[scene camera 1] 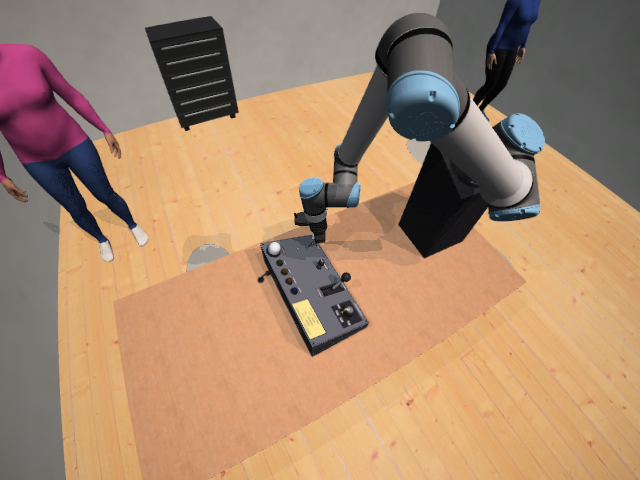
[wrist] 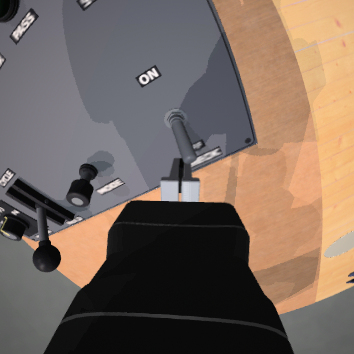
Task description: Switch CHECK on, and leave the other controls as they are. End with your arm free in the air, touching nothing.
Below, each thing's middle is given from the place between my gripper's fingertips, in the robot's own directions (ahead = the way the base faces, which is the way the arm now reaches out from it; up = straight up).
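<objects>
The ball-topped lever [wrist: 46, 257] is 22 cm to the left of my hand, 4 cm ahead of it and 3 cm above it. Then there is the dark grey control panel [scene camera 1: 305, 288], which stands 15 cm ahead of my hand and 14 cm to the left of it.
</objects>
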